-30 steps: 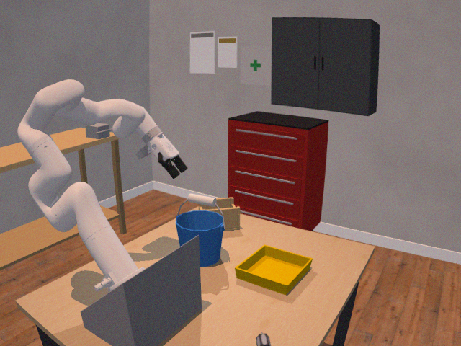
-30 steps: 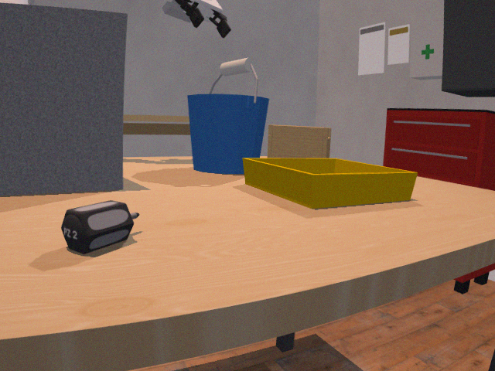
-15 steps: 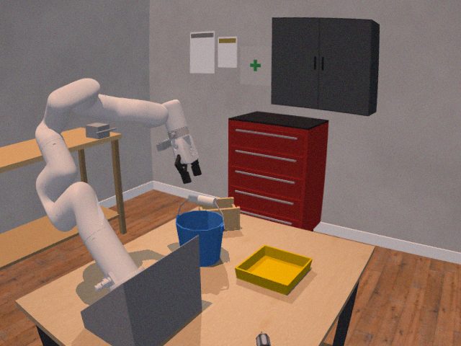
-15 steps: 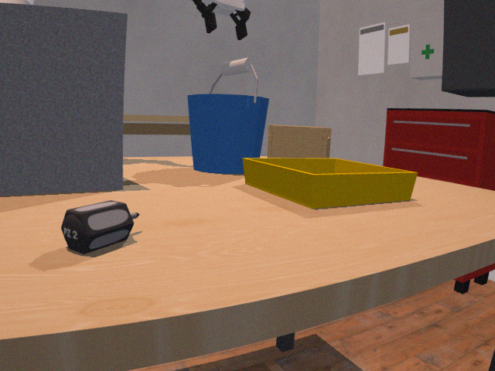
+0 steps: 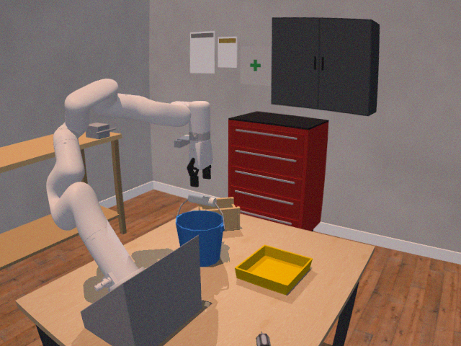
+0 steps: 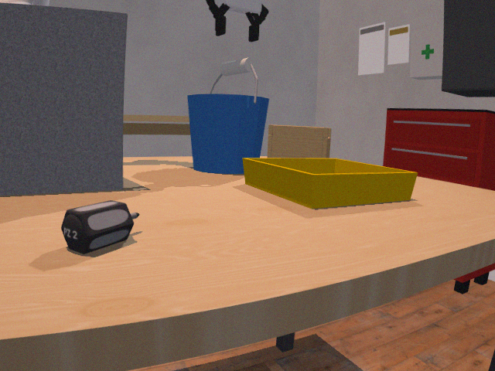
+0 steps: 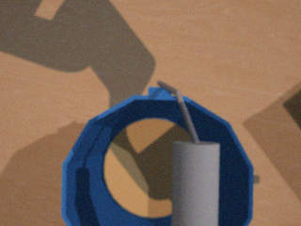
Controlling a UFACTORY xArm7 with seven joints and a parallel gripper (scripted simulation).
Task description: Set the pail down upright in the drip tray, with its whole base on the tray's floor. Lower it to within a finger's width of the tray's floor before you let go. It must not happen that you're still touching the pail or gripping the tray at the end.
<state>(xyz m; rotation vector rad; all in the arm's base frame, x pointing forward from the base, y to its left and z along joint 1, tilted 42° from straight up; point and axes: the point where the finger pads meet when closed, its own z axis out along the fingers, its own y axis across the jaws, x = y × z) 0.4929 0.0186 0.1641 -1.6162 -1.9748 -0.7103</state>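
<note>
Now: the pail wire handle 1 cm behind my hand and 11 cm below it. From my hand the other things lie so: yellow drip tray: 4 cm ahead, 30 cm to the right, 30 cm below; then wooden crate: 26 cm ahead, 11 cm to the left, 27 cm below; then blue pail: 1 cm behind, 1 cm to the right, 17 cm below.
</note>
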